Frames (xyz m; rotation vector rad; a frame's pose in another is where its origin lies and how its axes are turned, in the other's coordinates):
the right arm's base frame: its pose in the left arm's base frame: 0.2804 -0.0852 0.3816 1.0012 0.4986 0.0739
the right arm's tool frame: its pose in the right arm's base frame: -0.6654 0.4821 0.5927 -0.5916 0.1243 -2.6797
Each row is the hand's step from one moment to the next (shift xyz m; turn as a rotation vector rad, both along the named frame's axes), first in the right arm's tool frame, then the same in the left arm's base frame.
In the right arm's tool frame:
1: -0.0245 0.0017 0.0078 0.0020 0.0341 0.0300
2: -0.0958 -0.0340 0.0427 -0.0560 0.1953 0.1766
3: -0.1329 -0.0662 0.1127 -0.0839 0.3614 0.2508
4: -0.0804 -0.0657 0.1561 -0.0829 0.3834 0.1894
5: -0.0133 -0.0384 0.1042 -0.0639 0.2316 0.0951
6: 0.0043 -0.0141 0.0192 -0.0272 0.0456 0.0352
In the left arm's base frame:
1: 0.0217 0.0134 -0.0035 0.0248 -0.0286 -0.0252
2: 0.0906 0.0562 0.0283 0.1887 -0.1155 -0.1534
3: 0.1649 0.0512 0.0703 0.2784 -0.1833 -0.2990
4: 0.1648 -0.0145 0.0882 0.2327 -0.1534 -0.3347
5: 0.0848 -0.0417 0.0598 0.1346 -0.0707 -0.2089
6: 0.0107 -0.0109 0.0188 0.0484 -0.0127 -0.0394

